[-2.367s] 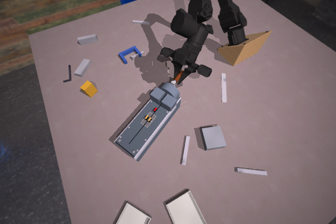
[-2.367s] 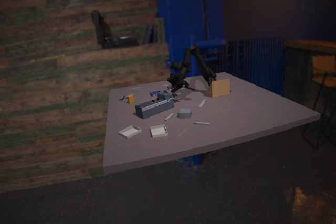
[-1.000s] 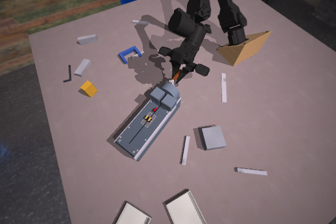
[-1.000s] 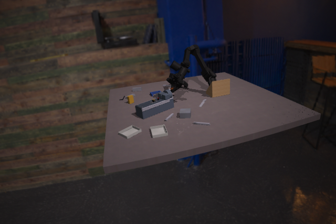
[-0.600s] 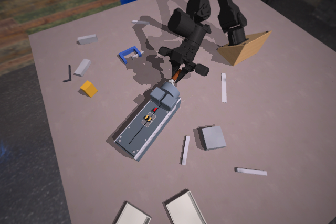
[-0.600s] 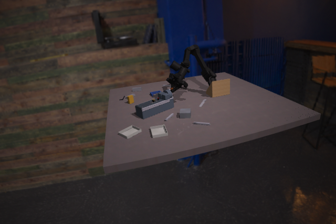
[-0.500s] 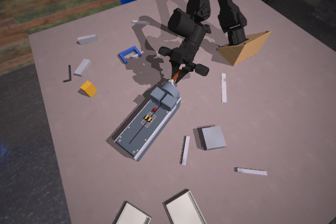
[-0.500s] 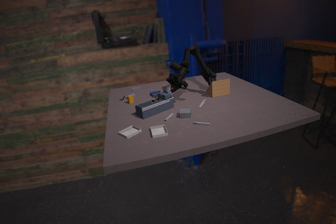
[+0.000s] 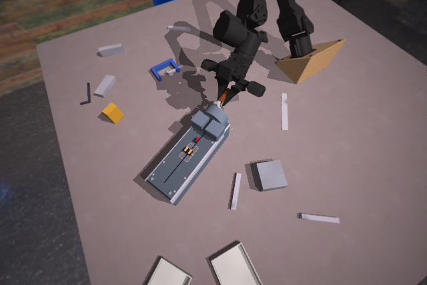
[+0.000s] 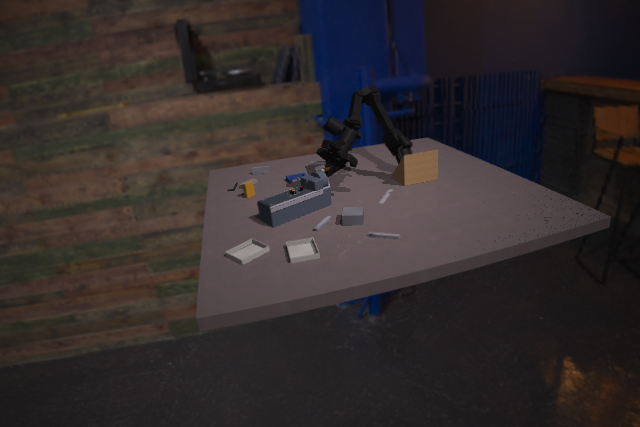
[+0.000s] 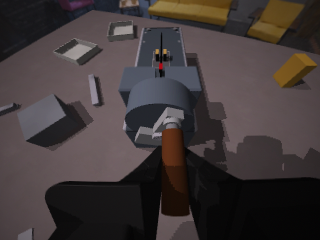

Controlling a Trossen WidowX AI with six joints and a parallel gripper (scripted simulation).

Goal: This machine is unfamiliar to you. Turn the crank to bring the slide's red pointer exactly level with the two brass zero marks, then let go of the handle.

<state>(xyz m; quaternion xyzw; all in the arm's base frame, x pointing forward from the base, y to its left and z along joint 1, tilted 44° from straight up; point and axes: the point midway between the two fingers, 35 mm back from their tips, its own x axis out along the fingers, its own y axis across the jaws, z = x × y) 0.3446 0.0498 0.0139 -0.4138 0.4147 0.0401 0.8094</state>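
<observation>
Now: gripper tip 20 mm below the brown crank handle, 20 mm past it and 10 mm to the left of it. Also, from my gripper tip: grey block 240 mm to the left, 80 mm below, 20 mm behind; then blue clamp 290 mm to the right, 80 mm below, 50 mm ahead; then red pointer 110 mm ahead, 60 mm to the left, 10 mm below.
</observation>
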